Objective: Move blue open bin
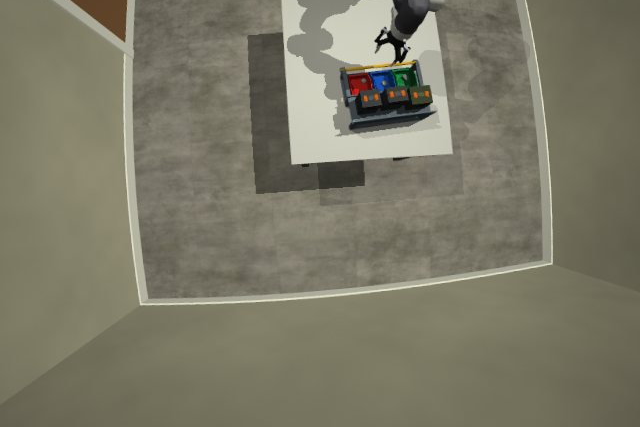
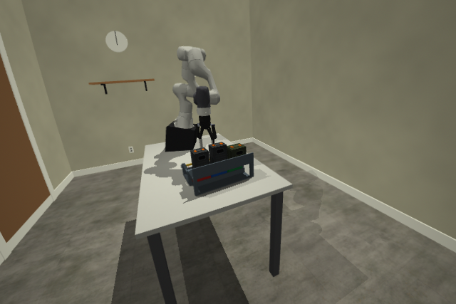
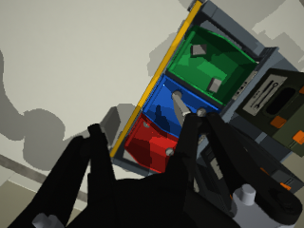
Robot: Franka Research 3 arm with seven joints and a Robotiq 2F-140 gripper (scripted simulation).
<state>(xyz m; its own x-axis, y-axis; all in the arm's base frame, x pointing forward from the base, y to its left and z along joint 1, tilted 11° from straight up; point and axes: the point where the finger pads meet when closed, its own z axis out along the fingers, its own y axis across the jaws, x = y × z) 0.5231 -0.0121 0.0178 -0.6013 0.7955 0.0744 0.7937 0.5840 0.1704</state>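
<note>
The yellow bar lies 11 cm below my hand. From my hand the other things lie so: red bin (13 cm below, 12 cm to the right, 10 cm ahead); then blue open bin (13 cm below, 10 cm ahead); then green bin (13 cm below, 11 cm to the left, 11 cm ahead).
</note>
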